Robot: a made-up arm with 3 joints. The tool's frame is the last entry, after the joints.
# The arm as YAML. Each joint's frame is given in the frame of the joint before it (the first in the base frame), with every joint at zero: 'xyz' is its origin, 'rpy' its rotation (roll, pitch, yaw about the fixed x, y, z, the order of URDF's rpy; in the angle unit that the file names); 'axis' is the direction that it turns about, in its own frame. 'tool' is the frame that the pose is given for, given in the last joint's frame.
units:
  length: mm
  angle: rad
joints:
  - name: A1
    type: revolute
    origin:
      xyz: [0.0, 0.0, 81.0]
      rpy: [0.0, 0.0, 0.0]
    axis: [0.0, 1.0, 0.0]
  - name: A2
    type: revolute
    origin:
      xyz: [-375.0, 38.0, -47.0]
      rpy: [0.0, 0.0, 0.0]
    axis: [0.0, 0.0, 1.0]
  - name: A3
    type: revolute
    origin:
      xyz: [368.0, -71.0, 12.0]
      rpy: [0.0, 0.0, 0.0]
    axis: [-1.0, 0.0, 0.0]
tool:
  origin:
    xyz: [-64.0, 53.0, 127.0]
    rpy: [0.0, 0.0, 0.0]
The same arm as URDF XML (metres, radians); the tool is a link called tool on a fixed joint. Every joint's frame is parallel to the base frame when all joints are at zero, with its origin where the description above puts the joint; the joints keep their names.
<robot name="arm">
<link name="base_link"/>
<link name="link1"/>
<link name="link2"/>
<link name="link3"/>
<link name="tool"/>
<joint name="A1" type="continuous"><parent link="base_link"/><child link="link1"/><origin xyz="0 0 0.081"/><axis xyz="0 1 0"/></joint>
<joint name="A2" type="continuous"><parent link="link1"/><child link="link2"/><origin xyz="-0.375 0.038 -0.047"/><axis xyz="0 0 1"/></joint>
<joint name="A3" type="continuous"><parent link="link2"/><child link="link3"/><origin xyz="0.368 -0.071 0.012"/><axis xyz="-1 0 0"/></joint>
<joint name="tool_joint" type="fixed"><parent link="link3"/><child link="tool"/><origin xyz="-0.064 0.053 0.127"/></joint>
</robot>

